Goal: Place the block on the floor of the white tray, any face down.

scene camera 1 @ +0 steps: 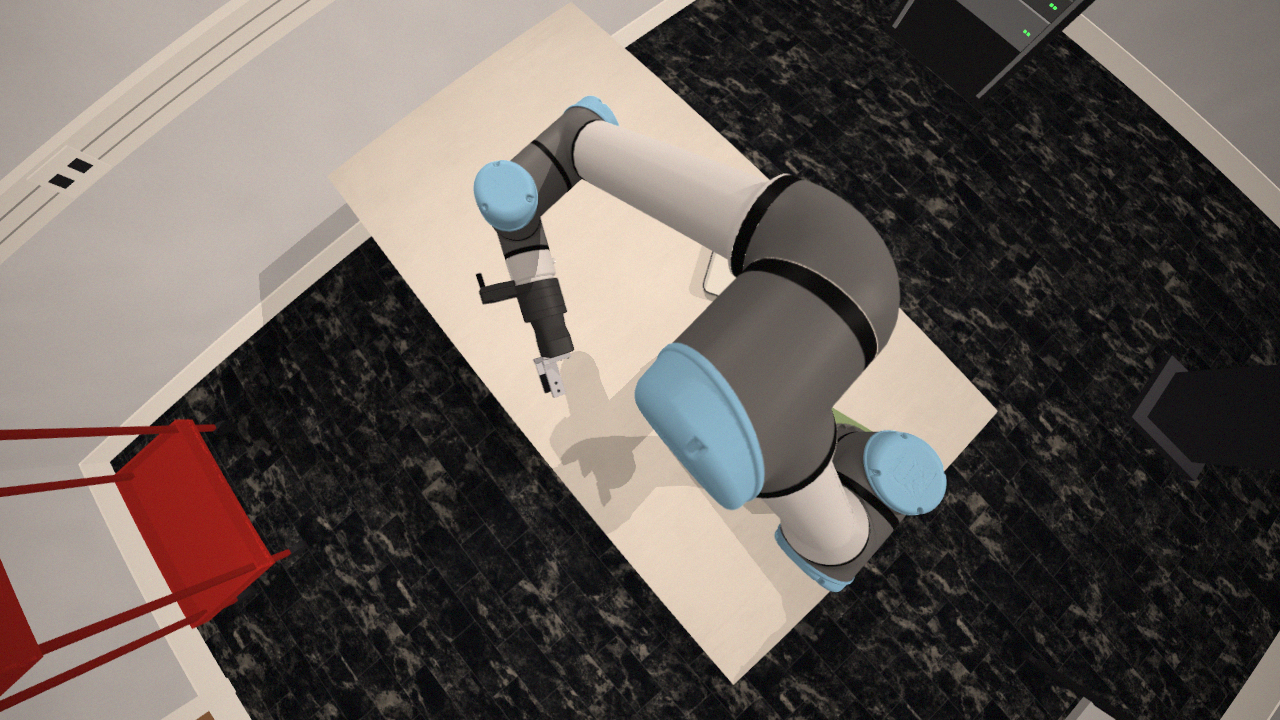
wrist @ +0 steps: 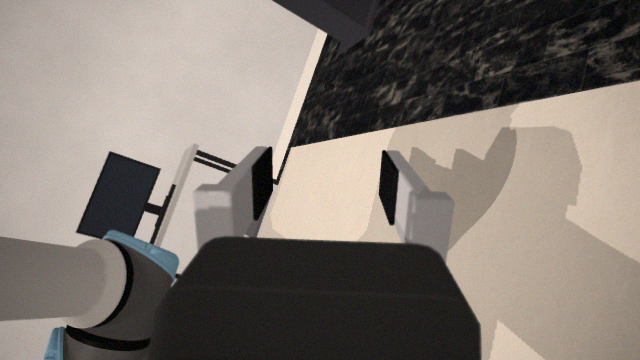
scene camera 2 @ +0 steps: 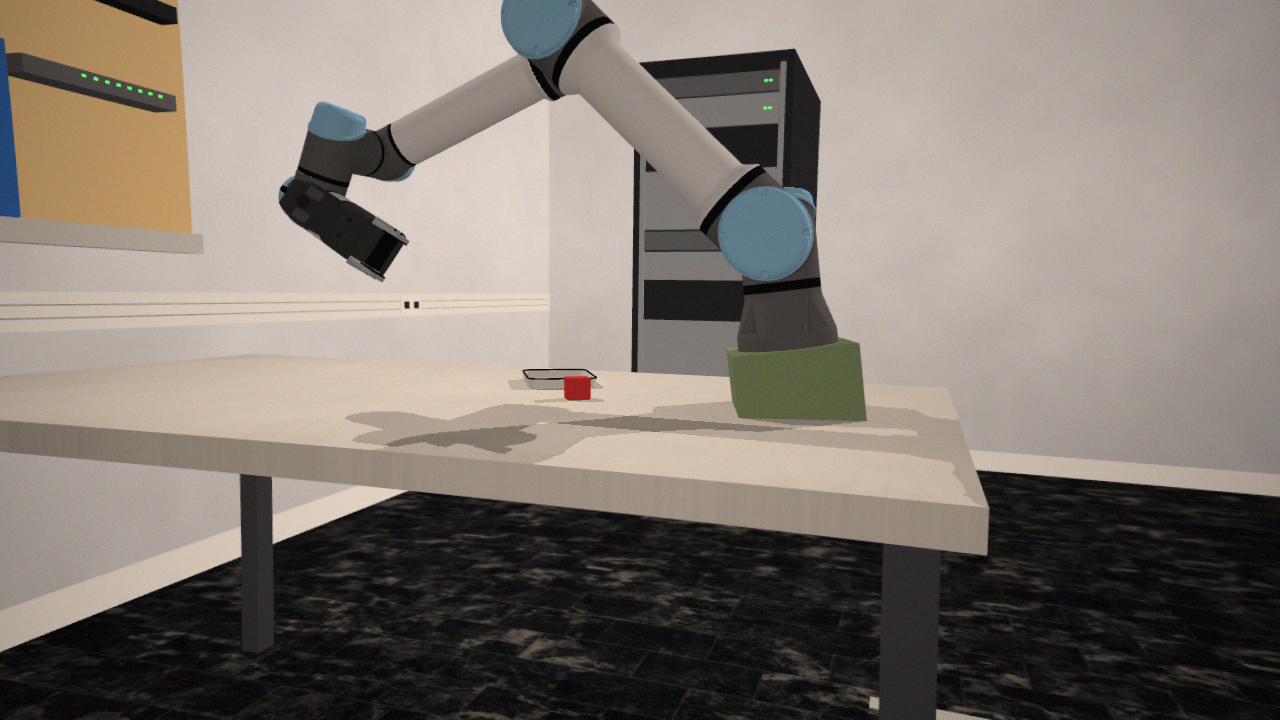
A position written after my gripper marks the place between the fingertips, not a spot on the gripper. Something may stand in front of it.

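There is a white tray, which I see at (scene camera 2: 536,378) and also at (scene camera 1: 719,277), while in the wrist view the tray is out of frame. My gripper I can see at (scene camera 2: 389,258), at (scene camera 1: 554,393) and at (wrist: 326,171) as well.
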